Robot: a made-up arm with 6 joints. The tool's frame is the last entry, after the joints. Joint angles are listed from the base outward.
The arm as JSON. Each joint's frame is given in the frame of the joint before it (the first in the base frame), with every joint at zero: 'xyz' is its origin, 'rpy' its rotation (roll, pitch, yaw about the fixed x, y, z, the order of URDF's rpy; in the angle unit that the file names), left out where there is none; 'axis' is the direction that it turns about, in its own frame. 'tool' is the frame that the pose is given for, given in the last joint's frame.
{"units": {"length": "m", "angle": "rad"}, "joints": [
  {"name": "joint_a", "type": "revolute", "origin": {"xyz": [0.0, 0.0, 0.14]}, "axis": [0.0, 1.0, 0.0]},
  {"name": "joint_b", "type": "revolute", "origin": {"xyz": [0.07, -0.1, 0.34]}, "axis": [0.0, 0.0, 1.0]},
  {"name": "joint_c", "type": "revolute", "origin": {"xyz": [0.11, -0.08, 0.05]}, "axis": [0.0, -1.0, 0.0]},
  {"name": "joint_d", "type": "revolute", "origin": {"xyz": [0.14, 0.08, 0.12]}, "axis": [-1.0, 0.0, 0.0]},
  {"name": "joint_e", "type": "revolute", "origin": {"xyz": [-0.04, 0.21, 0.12]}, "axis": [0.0, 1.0, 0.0]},
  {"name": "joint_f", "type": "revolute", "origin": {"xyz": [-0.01, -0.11, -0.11]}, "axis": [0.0, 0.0, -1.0]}
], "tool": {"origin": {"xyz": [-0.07, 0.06, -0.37]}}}
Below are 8 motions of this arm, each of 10 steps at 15 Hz.
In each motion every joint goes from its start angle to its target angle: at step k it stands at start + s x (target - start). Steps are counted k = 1, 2, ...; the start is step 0. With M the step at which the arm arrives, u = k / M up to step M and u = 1 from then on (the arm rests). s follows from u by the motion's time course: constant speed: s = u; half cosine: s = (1 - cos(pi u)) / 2; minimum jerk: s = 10 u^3 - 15 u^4 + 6 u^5.
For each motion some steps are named. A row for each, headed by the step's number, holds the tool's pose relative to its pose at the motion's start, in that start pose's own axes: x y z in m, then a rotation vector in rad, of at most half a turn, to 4 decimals.
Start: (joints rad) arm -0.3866 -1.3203 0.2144 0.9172 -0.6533 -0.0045
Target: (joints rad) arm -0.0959 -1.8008 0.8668 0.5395 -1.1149 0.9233
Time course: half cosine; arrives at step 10
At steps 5, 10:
5: 0.2047 -0.0891 0.0386 -0.1892 -0.3687 -0.6763
10: 0.3923 -0.1867 0.2390 -0.1972 -0.9710 -1.1371

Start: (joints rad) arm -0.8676 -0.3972 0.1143 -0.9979 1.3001 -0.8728
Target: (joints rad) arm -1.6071 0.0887 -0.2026 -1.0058 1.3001 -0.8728
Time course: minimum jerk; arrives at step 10
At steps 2, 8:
2: -0.0204 0.0085 -0.0140 -0.0086 0.0266 0.0272
8: -0.3263 0.0165 -0.2310 -0.2184 0.4981 0.2571

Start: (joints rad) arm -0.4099 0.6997 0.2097 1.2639 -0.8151 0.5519
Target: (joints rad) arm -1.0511 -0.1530 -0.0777 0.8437 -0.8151 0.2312
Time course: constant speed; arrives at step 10
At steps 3, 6, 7, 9, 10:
3: -0.0316 -0.1298 0.0475 -0.2029 0.1054 0.0033
6: -0.0712 -0.2496 0.1269 -0.3834 0.2089 -0.0759
7: -0.0870 -0.2845 0.1590 -0.4360 0.2401 -0.1197
9: -0.1231 -0.3443 0.2287 -0.5269 0.2941 -0.2313
10: -0.1433 -0.3685 0.2652 -0.5643 0.3158 -0.2980

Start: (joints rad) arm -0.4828 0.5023 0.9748 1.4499 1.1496 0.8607
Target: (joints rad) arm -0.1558 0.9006 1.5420 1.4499 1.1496 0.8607
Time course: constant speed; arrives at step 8
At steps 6, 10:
6: -0.1337 0.1097 0.0340 0.2238 0.2601 0.2097
10: -0.1853 0.1271 0.0547 0.2714 0.3823 0.2746

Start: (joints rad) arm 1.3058 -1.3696 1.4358 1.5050 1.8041 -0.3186
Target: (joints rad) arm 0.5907 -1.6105 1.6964 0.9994 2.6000 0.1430
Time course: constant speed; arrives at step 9
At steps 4, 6, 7, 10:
4: -0.1454 -0.0042 0.2254 0.2775 0.5933 0.0203
6: -0.1713 -0.0570 0.3618 0.3557 0.8887 0.0565
7: -0.1706 -0.0950 0.4285 0.3799 1.0330 0.0832
10: -0.1426 -0.1900 0.5490 0.3988 1.3101 0.1563

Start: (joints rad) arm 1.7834 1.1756 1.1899 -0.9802 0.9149 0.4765
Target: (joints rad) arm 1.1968 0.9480 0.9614 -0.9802 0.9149 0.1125
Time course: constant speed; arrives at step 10
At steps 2, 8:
2: -0.0045 0.0147 -0.0239 -0.1078 0.0221 0.0346
8: -0.0166 0.0458 -0.1099 -0.4159 0.0866 0.1295

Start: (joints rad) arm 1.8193 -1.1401 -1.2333 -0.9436 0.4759 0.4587
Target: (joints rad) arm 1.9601 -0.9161 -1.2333 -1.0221 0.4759 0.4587
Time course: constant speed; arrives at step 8
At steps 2, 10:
2: 0.0165 0.0177 -0.0187 -0.0268 -0.0134 -0.0371
10: 0.0711 0.0649 -0.0723 -0.1067 -0.0447 -0.1526

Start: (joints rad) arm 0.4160 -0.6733 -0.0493 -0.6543 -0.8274 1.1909
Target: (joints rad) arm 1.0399 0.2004 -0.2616 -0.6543 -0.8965 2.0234
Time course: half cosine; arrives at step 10
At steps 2, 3, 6, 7, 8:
2: -0.0333 -0.0397 -0.0542 -0.0949 0.0228 -0.0345
3: -0.0683 -0.0931 -0.1124 -0.2090 0.0406 -0.0779
6: -0.1731 -0.3706 -0.2773 -0.7003 0.0154 -0.2786
7: -0.1946 -0.4680 -0.2996 -0.8570 -0.0244 -0.3441
8: -0.2084 -0.5456 -0.3064 -0.9810 -0.0664 -0.3953

